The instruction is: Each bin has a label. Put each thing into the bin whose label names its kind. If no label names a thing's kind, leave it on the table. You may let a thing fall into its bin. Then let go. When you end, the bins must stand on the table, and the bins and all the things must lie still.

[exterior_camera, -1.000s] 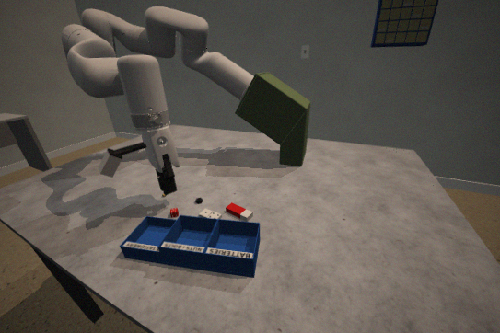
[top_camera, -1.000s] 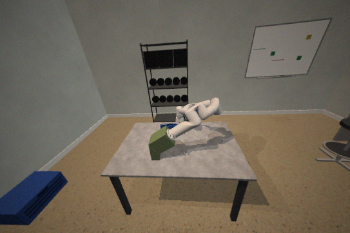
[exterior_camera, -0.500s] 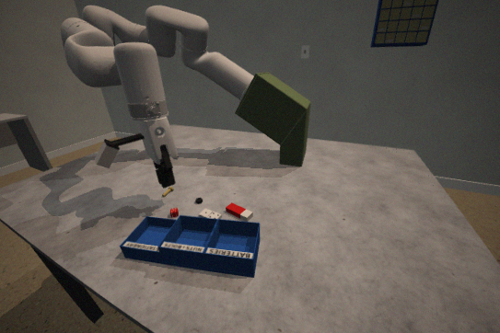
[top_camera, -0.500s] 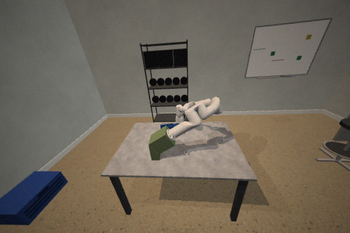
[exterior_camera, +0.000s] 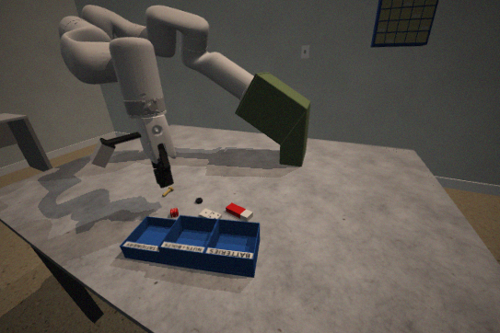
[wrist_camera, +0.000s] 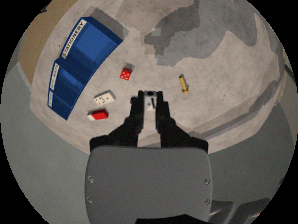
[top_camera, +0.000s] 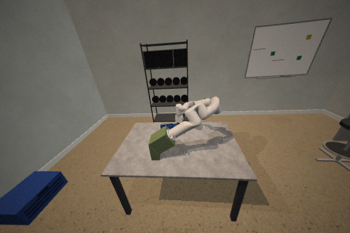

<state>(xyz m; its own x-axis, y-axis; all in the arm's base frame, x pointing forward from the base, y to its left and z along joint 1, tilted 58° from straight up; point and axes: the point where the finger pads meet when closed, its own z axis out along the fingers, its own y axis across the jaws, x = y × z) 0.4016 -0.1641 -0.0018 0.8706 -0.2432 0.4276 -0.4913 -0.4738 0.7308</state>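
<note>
The red-and-white eraser is 30 mm behind my hand, 190 mm to the left of it and 80 mm below it. Round my hand: red die (30 mm ahead, 30 mm to the left, 80 mm below); brass bolt (50 mm behind, 50 mm to the right, 80 mm below); small silver piece (10 mm below).
</note>
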